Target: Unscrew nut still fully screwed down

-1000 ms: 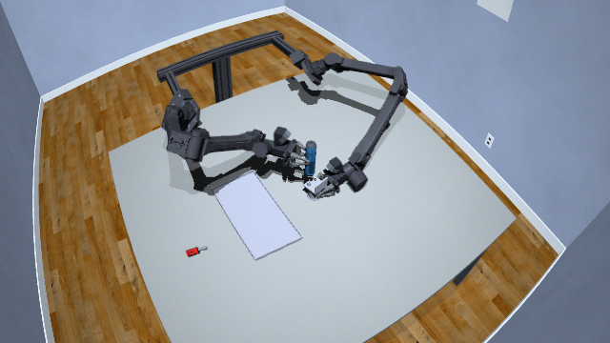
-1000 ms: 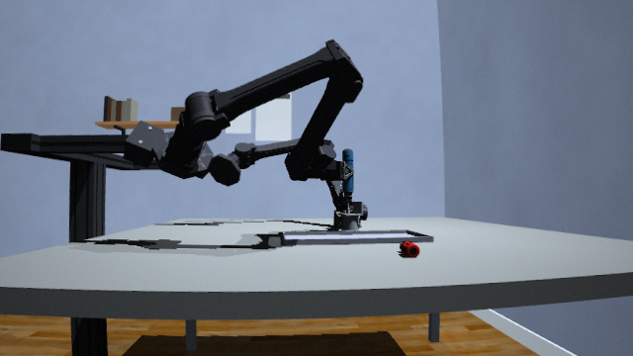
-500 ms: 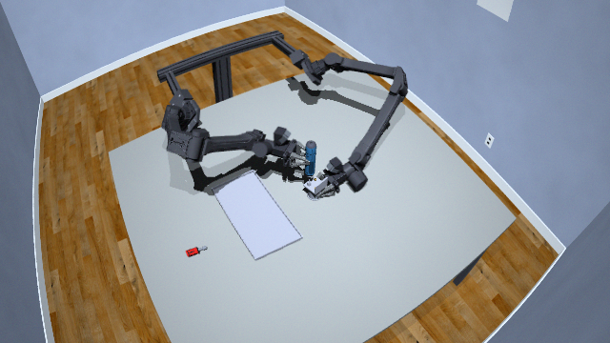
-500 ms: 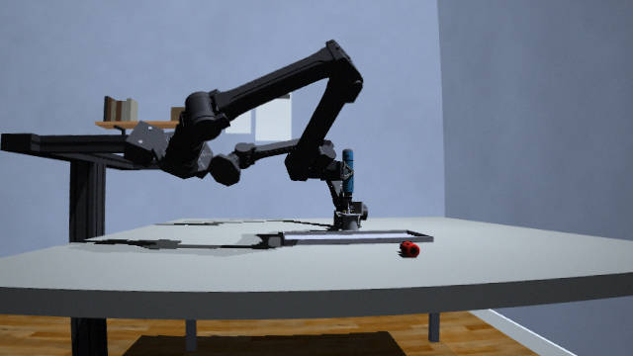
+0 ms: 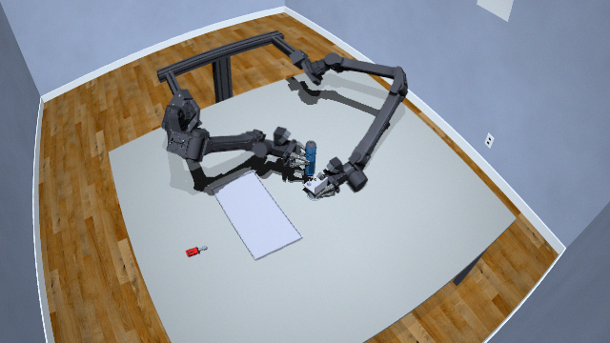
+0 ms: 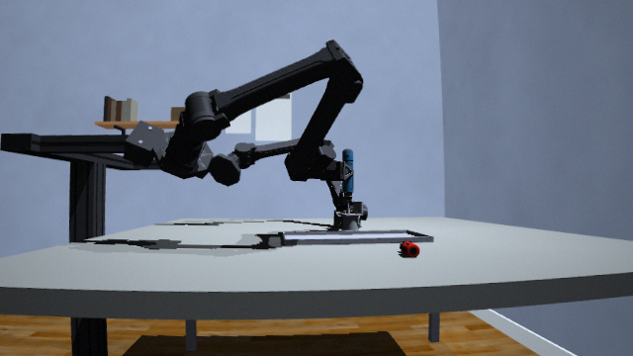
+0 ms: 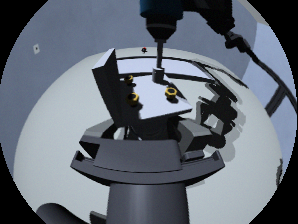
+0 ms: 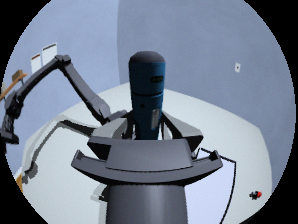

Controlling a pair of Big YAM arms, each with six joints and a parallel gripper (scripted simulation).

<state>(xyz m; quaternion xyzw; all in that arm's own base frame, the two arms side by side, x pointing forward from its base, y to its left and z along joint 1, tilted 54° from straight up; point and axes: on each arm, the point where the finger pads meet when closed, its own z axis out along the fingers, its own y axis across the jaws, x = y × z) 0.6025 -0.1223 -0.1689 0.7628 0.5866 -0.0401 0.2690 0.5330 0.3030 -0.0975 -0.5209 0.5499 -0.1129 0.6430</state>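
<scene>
The bracket lies 5 cm above my left hand. The rest, counted from my left hand: red tool: 3 cm ahead, 59 cm to the right, 1 cm below.
</scene>
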